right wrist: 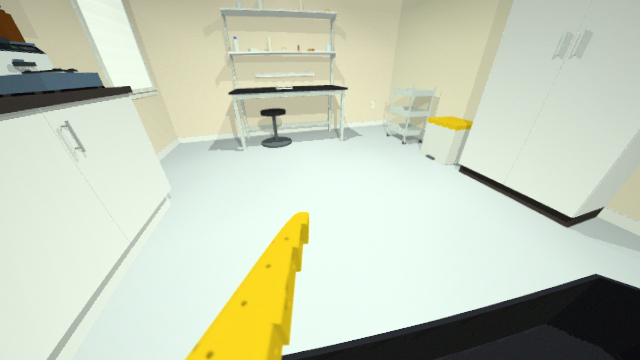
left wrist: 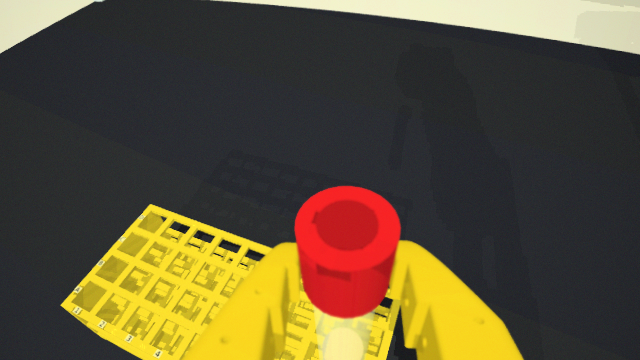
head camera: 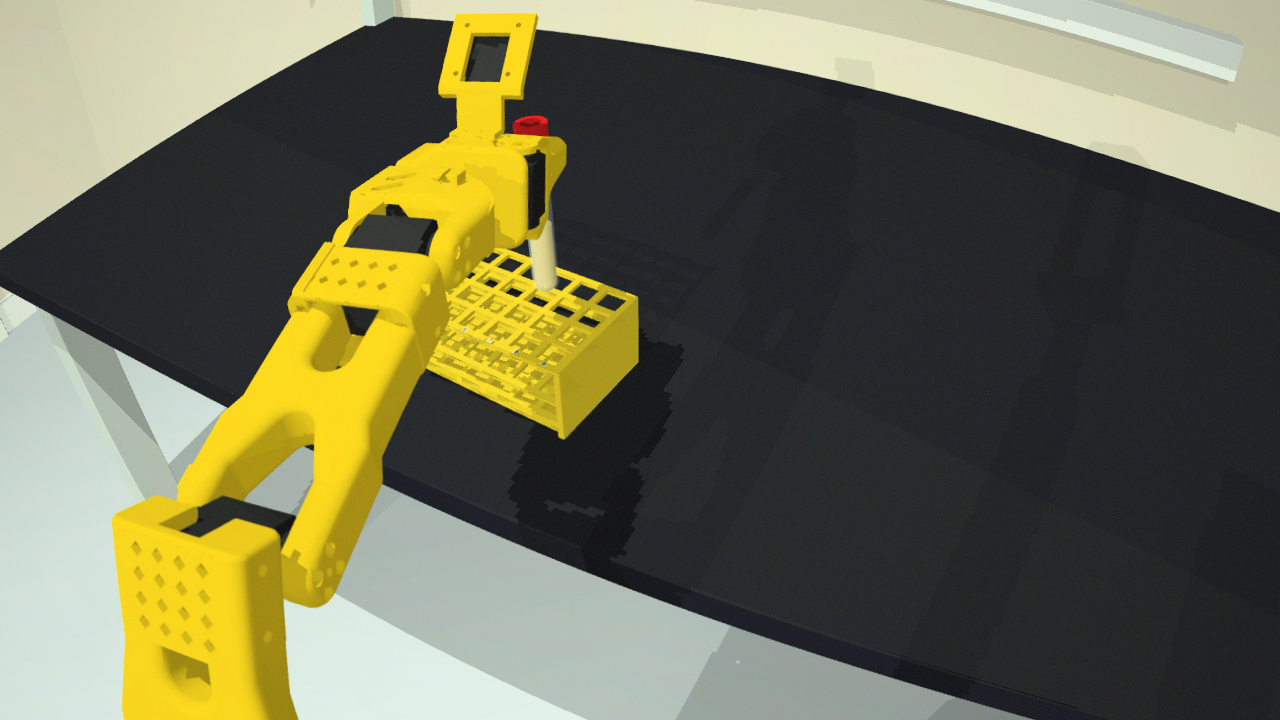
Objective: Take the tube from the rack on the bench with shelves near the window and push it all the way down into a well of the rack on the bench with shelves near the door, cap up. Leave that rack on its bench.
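Places are measured from the left arm's base along level axes (x ahead, y left, z up), in metres.
Pixels of known places: left end effector, tool point: [left wrist: 300,264] [head camera: 515,142]; right end effector, tool point: [right wrist: 308,223].
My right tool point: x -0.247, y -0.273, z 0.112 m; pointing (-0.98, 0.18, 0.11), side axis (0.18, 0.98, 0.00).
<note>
Behind a point stands the place of what it marks.
My left gripper [head camera: 547,179] [left wrist: 348,245] {y 0.141, x 0.379, z 0.187 m} is shut on the tube, its jaws just below the red cap [head camera: 530,124] {y 0.131, x 0.381, z 0.200 m} [left wrist: 347,225] {y 0.133, x 0.383, z 0.200 m}. The tube [head camera: 543,259] {y 0.125, x 0.377, z 0.116 m} [left wrist: 344,345] {y 0.129, x 0.376, z 0.160 m} is nearly upright, cap up, with its pale rounded lower end showing above the grid of the yellow rack [head camera: 601,367] {y 0.111, x 0.411, z 0.016 m} [left wrist: 111,254] {y 0.304, x 0.411, z 0.044 m}. The end is over the back part of the grid in the head view; the exact well below it cannot be told. The rack stands on the black bench top [head camera: 850,358] {y -0.020, x 0.540, z -0.013 m} [left wrist: 300,75] {y 0.315, x 0.768, z -0.013 m}. My right gripper [right wrist: 304,220] shows one notched jaw and is fully open, away from the rack.
In the right wrist view, another bench with shelves [right wrist: 287,90] {y -0.233, x -2.854, z -0.021 m} stands far off, with a stool [right wrist: 273,112] {y -0.444, x -2.928, z -0.292 m} before it. A trolley [right wrist: 411,112] {y 1.408, x -2.625, z -0.319 m}, a bin [right wrist: 442,142] {y 1.450, x -1.997, z -0.542 m}, a tall cabinet [right wrist: 530,110] {y 1.481, x -1.308, z -0.070 m} and a counter [right wrist: 90,175] {y -1.207, x -1.101, z -0.213 m} stand around the floor. A black tray edge [right wrist: 450,318] is near.
</note>
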